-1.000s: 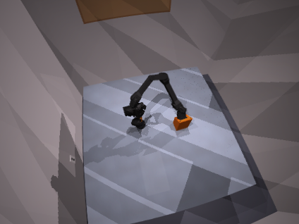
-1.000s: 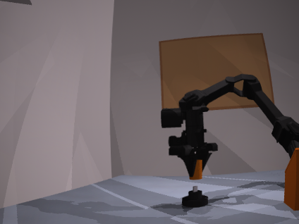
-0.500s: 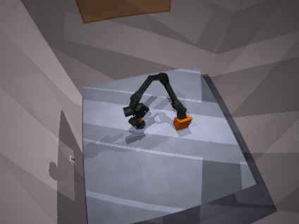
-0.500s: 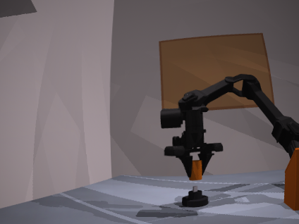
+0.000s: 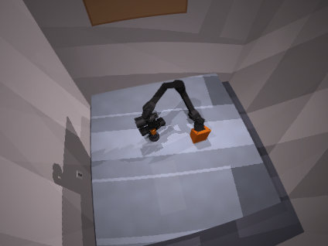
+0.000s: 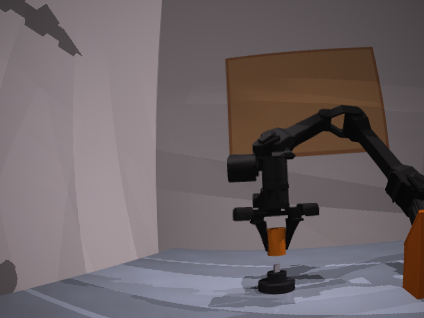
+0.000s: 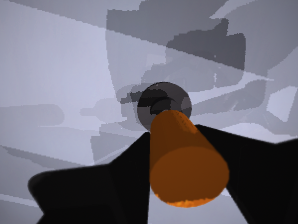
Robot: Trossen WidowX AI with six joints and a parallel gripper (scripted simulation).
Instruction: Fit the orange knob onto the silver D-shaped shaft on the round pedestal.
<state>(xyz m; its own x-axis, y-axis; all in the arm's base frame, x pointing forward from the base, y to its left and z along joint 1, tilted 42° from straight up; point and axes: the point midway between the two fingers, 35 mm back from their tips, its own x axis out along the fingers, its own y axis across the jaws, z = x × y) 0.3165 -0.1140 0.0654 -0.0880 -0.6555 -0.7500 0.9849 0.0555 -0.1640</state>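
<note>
The orange knob is 3 cm above my gripper tip. From my gripper tip the other things lie so: pedestal 6 cm below.
</note>
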